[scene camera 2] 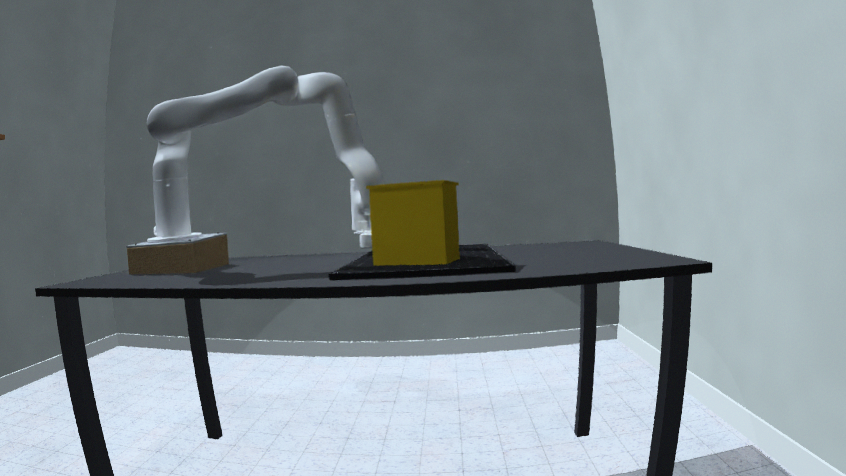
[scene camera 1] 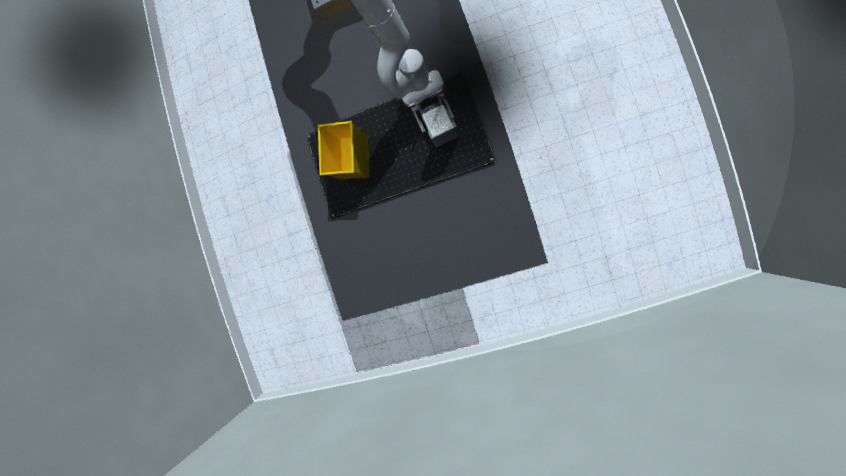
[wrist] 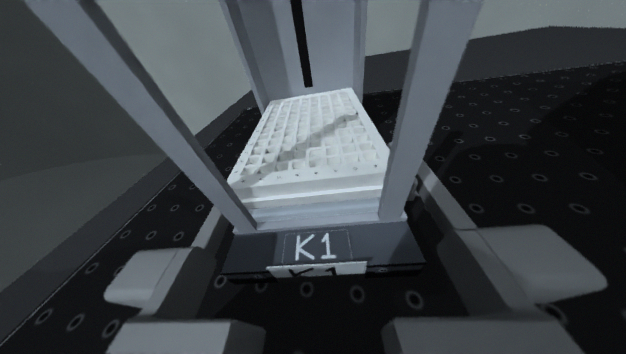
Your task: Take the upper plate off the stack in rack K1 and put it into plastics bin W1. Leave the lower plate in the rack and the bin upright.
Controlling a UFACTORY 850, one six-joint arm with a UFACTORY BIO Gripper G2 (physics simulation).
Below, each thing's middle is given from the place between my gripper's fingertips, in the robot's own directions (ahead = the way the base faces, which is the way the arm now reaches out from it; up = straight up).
My gripper is now 2 cm below the white plate (wrist: 323, 147) and 1 cm short of it. From my hand the other things lie so: yellow plastics bin W1 (scene camera 2: 416, 223): 36 cm to the right, 7 cm above, 1 cm ahead.
